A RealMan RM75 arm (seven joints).
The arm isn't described. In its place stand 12 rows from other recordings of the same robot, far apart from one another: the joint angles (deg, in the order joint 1, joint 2, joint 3, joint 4, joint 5, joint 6, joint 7), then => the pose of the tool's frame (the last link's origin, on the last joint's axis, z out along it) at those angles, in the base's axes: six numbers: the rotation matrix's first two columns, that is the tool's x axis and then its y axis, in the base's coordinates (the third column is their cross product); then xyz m.
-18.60 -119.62 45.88 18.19 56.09 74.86 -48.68 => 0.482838 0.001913 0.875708 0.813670 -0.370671 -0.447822 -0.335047 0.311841 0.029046
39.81 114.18 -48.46 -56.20 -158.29 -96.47 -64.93 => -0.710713 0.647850 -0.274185 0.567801 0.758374 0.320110 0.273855 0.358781 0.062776
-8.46 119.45 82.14 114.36 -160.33 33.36 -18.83 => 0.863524 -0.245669 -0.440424 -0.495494 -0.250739 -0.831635 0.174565 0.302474 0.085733
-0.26 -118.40 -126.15 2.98 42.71 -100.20 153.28 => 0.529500 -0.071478 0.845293 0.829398 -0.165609 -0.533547 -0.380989 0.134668 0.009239
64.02 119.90 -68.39 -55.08 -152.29 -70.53 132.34 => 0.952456 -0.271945 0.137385 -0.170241 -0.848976 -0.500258 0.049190 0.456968 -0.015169
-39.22 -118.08 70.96 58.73 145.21 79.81 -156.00 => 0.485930 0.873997 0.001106 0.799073 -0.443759 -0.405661 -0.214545 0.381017 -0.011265
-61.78 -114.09 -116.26 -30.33 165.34 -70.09 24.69 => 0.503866 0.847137 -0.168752 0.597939 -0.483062 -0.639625 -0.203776 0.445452 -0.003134
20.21 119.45 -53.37 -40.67 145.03 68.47 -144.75 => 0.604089 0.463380 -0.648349 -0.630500 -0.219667 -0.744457 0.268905 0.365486 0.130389
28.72 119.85 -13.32 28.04 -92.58 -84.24 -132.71 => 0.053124 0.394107 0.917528 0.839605 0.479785 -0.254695 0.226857 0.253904 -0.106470
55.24 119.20 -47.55 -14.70 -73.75 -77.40 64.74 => 0.506805 -0.058658 -0.860063 -0.377534 -0.912021 -0.160265 0.094603 0.424548 -0.021841
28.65 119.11 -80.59 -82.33 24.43 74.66 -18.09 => 0.652568 -0.751708 -0.095339 -0.619347 -0.456665 -0.638644 0.196715 0.375614 0.022099
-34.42 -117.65 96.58 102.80 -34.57 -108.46 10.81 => 0.718702 0.595635 -0.358729 0.461413 -0.794510 -0.394782 -0.103994 0.283566 0.000701
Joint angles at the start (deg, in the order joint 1, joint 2, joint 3, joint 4, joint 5, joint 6, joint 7):
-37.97, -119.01, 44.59, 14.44, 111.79, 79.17, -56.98
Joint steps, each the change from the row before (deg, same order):
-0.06, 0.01, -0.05, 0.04, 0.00, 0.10, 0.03
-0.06, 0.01, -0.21, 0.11, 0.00, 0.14, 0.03
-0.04, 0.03, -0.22, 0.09, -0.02, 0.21, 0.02
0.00, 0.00, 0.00, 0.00, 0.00, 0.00, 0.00
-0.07, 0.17, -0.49, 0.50, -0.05, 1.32, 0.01
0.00, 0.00, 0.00, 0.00, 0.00, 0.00, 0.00
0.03, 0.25, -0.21, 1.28, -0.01, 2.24, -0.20
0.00, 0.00, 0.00, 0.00, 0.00, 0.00, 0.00
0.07, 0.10, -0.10, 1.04, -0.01, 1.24, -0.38
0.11, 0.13, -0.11, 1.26, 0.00, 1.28, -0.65
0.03, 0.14, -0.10, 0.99, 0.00, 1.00, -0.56
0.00, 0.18, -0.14, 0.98, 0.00, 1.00, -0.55
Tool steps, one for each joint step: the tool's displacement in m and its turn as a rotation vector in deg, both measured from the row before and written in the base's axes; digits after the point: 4 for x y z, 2 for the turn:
0.0005, 0.0003, 0.0003, 0.02, -0.07, -0.13
0.0007, 0.0008, 0.0007, 0.16, -0.16, -0.11
0.0006, 0.0006, 0.0009, 0.14, -0.22, -0.09
0.0000, 0.0000, 0.0000, 0.00, 0.00, 0.00
0.0026, 0.0010, 0.0039, 0.09, -0.89, -0.73
0.0000, 0.0000, 0.0000, 0.00, 0.00, 0.00
0.0037, 0.0009, 0.0065, -0.16, -1.01, -1.51
0.0000, 0.0000, 0.0000, 0.00, 0.00, 0.00
0.0021, 0.0010, 0.0042, -0.03, -0.50, -0.77
0.0020, 0.0013, 0.0051, -0.02, -0.45, -0.65
0.0017, 0.0013, 0.0042, -0.02, -0.32, -0.53
0.0017, 0.0015, 0.0046, 0.02, -0.29, -0.55

